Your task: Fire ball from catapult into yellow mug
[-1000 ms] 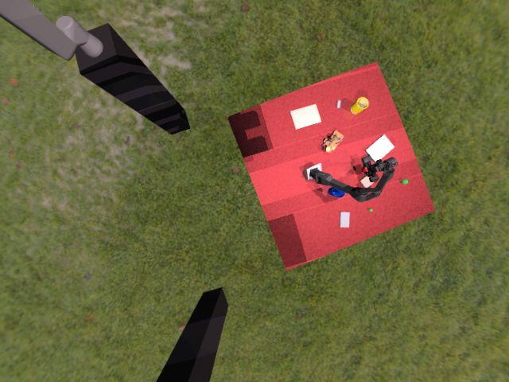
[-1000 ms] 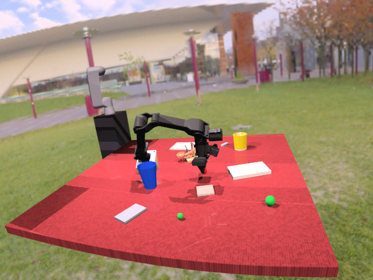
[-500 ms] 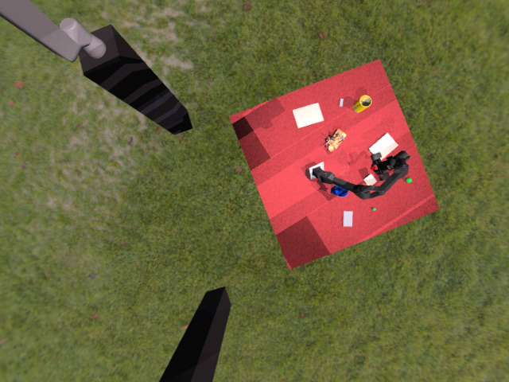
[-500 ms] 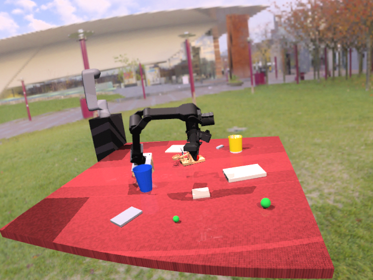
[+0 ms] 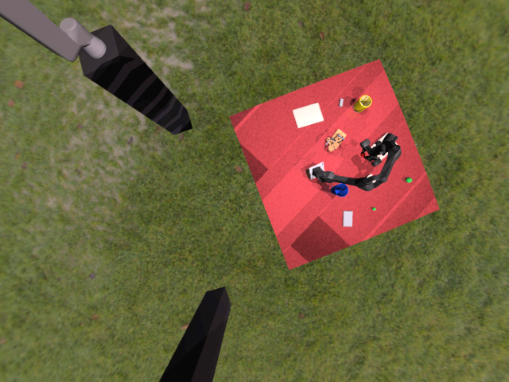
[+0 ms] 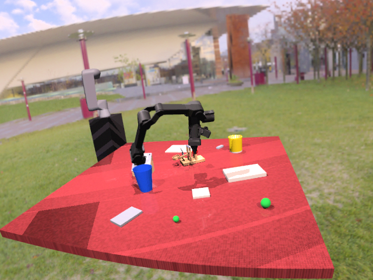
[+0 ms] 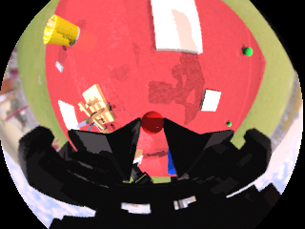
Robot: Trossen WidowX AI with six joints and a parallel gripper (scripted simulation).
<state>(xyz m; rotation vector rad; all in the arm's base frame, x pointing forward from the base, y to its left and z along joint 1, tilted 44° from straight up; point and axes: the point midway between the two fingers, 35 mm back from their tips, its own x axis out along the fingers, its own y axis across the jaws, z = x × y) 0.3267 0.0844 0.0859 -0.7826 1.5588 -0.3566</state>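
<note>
Now: gripper tip 120 mm past the catapult, 160 mm to the right of it and 80 mm above it. The rest, counted from my gripper tip: red ball (10 mm above); then white block (70 mm ahead, 210 mm to the right, 120 mm below); then blue cup (220 mm behind, 190 mm to the right, 100 mm below).
</note>
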